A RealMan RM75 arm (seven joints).
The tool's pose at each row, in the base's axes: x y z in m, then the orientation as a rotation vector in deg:
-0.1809, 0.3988, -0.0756, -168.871, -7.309, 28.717
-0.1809, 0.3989, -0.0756, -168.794, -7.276, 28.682
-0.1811, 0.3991, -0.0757, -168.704, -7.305, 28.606
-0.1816, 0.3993, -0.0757, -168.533, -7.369, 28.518
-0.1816, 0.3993, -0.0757, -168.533, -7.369, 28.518
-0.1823, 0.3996, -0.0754, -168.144, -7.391, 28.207
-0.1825, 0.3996, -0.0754, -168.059, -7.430, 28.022
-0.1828, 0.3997, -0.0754, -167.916, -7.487, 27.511
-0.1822, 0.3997, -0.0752, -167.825, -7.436, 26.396
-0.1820, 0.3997, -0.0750, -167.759, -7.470, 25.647
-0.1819, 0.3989, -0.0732, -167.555, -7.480, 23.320
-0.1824, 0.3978, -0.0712, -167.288, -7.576, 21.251
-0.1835, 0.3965, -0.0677, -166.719, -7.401, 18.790
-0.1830, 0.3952, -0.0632, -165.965, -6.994, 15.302
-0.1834, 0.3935, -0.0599, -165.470, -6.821, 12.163
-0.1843, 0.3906, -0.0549, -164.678, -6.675, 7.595
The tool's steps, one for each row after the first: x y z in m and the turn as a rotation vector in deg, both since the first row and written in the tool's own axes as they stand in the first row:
0.0000, -0.0001, 0.0000, 0.084, 0.019, 0.004
-0.0001, -0.0003, 0.0002, 0.177, 0.062, -0.037
-0.0006, -0.0005, 0.0004, 0.345, 0.105, -0.117
-0.0006, -0.0005, 0.0004, 0.345, 0.105, -0.117
-0.0013, -0.0009, 0.0004, 0.759, 0.282, -0.227
-0.0015, -0.0009, 0.0005, 0.859, 0.397, -0.282
-0.0018, -0.0010, 0.0006, 1.052, 0.724, -0.385
-0.0013, -0.0010, 0.0002, 1.282, 1.464, -0.453
-0.0011, -0.0010, -0.0001, 1.427, 1.957, -0.543
-0.0017, -0.0005, -0.0019, 1.872, 3.501, -0.759
-0.0029, 0.0002, -0.0037, 2.313, 4.871, -1.020
-0.0052, 0.0008, -0.0068, 3.099, 6.514, -1.185
-0.0064, 0.0014, -0.0113, 4.132, 8.875, -1.294
-0.0080, 0.0026, -0.0145, 4.797, 11.012, -1.476
-0.0107, 0.0046, -0.0193, 5.723, 14.140, -1.810

